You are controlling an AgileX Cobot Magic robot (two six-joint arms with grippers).
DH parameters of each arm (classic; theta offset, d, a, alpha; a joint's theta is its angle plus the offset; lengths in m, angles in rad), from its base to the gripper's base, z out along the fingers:
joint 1: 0 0.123 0 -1.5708
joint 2: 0.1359 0 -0.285 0
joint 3: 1.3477 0 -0.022 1.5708
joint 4: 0 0.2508 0 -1.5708
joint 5: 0 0 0.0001 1.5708
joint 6: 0 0.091 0 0
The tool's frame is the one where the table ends.
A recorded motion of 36 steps. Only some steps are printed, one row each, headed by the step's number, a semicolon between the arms.
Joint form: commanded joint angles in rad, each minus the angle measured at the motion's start. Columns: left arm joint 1, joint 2, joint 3, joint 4, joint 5, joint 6; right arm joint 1, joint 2, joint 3, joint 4, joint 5, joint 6.
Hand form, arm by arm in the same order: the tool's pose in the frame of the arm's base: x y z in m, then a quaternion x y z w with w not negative. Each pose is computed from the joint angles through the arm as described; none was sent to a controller.
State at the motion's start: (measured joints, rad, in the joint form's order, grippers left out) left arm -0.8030 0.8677 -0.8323 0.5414 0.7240 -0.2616; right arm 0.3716 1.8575 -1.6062 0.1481 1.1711 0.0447
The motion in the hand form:
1: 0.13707 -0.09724 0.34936 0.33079 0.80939 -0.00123 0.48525; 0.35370 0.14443 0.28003 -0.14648 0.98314 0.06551 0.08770
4: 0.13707 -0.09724 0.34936 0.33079 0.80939 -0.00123 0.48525; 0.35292 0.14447 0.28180 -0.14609 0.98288 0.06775 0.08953
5: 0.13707 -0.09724 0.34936 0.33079 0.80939 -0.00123 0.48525; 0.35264 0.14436 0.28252 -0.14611 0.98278 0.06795 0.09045
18: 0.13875 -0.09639 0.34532 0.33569 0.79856 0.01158 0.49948; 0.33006 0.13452 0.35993 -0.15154 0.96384 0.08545 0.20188
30: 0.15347 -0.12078 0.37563 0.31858 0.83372 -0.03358 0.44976; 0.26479 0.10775 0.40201 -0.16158 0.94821 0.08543 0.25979
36: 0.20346 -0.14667 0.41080 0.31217 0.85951 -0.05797 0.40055; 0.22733 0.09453 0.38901 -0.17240 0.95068 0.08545 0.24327
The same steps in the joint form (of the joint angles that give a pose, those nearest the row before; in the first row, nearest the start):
1: 0.0008 -0.0070 0.0057 -0.0038 0.0010 0.0004; -0.0052 -0.0159 0.0024 -0.0528 0.0500 0.0022
4: 0.0008 -0.0070 0.0057 -0.0038 0.0010 0.0004; -0.0052 -0.0204 0.0024 -0.0491 0.0500 0.0022
5: 0.0008 -0.0070 0.0057 -0.0038 0.0010 0.0004; -0.0052 -0.0223 0.0024 -0.0492 0.0500 0.0022
18: 0.0013 -0.0117 0.0340 0.0587 -0.0364 -0.0277; -0.0052 -0.1739 -0.0743 -0.0620 0.0500 -0.0019
30: 0.0036 0.1254 -0.1822 -0.1418 0.0925 0.0510; -0.0052 -0.4333 0.0688 -0.0809 0.0500 -0.0211
36: 0.1300 0.3640 -0.5061 -0.3765 0.2221 0.2469; -0.0052 -0.5718 0.2417 -0.0683 0.0500 -0.0447

